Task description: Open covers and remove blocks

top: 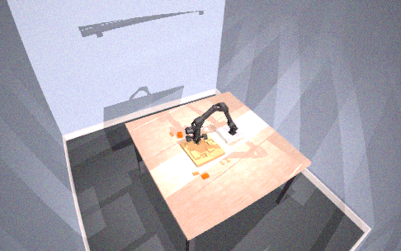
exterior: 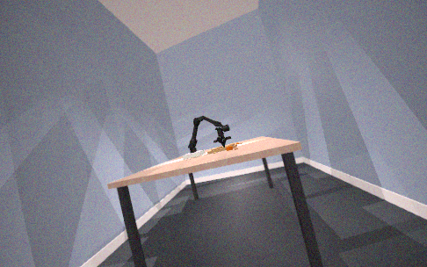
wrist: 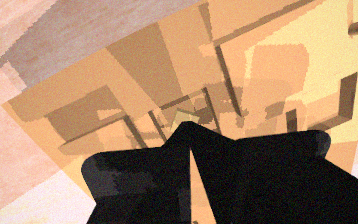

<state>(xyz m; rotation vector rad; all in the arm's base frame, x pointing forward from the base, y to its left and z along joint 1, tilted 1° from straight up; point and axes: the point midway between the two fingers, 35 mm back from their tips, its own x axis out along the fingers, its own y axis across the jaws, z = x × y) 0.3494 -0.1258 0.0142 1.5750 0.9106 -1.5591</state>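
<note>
My gripper tip is 1 cm past the tan puzzle board and 5 cm to the right of it. From my gripper tip the other things lie so: orange bit: 18 cm ahead, 30 cm to the left, 1 cm below.
</note>
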